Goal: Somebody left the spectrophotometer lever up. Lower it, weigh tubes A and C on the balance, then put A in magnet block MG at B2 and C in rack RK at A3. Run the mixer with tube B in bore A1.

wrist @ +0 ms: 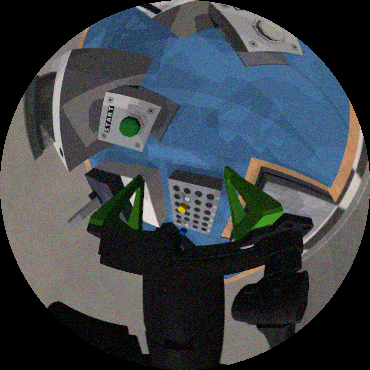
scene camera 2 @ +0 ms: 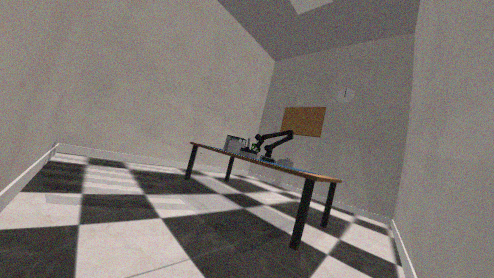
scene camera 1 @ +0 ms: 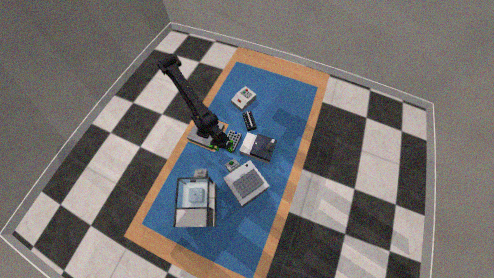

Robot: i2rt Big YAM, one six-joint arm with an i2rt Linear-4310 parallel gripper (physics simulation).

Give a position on a white-and-dark device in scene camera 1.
At 260, 147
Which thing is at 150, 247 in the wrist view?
The gripper.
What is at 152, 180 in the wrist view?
A white-and-dark device.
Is the gripper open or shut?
Open.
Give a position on a grey well block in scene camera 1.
At 245, 168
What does the gripper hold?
Nothing.
